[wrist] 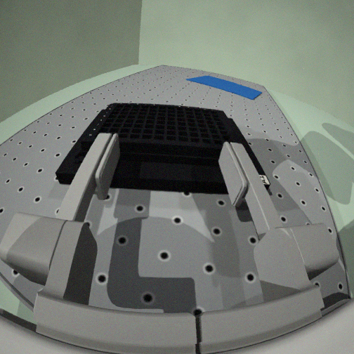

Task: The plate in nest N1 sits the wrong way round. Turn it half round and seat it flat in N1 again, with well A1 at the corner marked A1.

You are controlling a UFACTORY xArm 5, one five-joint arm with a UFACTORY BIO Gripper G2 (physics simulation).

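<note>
A black plate (167, 125) with a grid of square wells lies in a black nest (150, 185), in the upper middle of the wrist view. A small white tag marked A1 (264, 180) is at the nest's near right corner. Small pale marks show along the plate's left edge; I cannot read them. My gripper (170, 150) is shut to its narrowest, with a gap between the two fingers and nothing held. The fingers show in front of the near side of the nest, above the table, one toward each side. The plate's underside is hidden.
A grey table (190, 240) with rows of holes carries the nest. A flat blue rectangle (225, 86) lies toward the table's far right edge. Shadows of the arm fall across the near and right parts of the table. Pale green walls (225, 35) stand behind.
</note>
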